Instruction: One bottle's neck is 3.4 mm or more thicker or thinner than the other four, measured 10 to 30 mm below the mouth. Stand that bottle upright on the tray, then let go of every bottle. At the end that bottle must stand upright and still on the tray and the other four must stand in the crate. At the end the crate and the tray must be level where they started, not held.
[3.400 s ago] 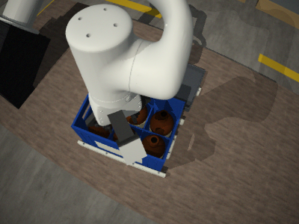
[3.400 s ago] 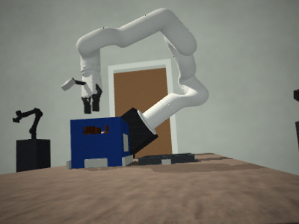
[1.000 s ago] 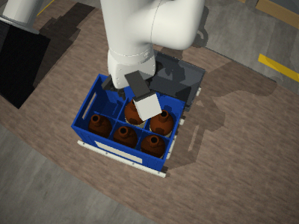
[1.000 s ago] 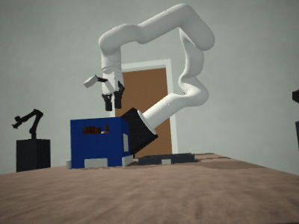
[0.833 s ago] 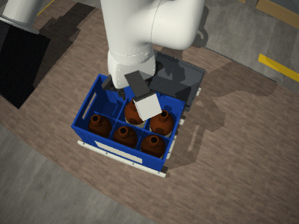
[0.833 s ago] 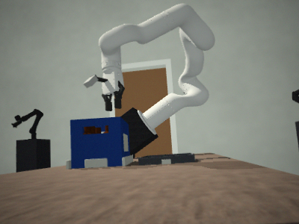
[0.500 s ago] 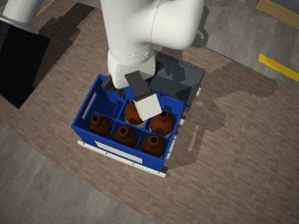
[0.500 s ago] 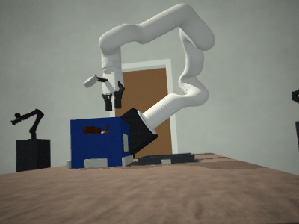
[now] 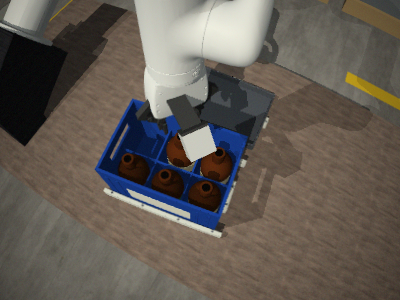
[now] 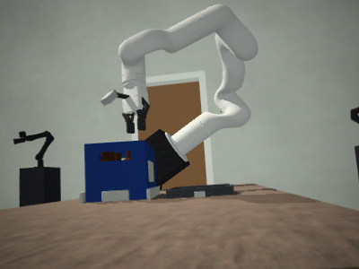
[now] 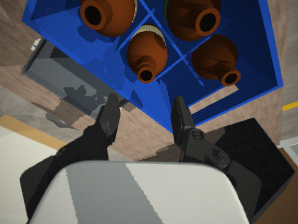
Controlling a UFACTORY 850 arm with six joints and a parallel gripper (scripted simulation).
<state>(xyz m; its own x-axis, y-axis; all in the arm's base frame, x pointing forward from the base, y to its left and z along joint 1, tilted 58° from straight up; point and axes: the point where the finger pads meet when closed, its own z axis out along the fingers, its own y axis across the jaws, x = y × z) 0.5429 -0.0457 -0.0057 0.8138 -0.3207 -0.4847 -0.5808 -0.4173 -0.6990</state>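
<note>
The blue crate lies 10 mm ahead of my hand, 50 mm to the right of it and 160 mm below it. Round my hand: dark grey tray (10 mm ahead, 210 mm to the left, 230 mm below).
</note>
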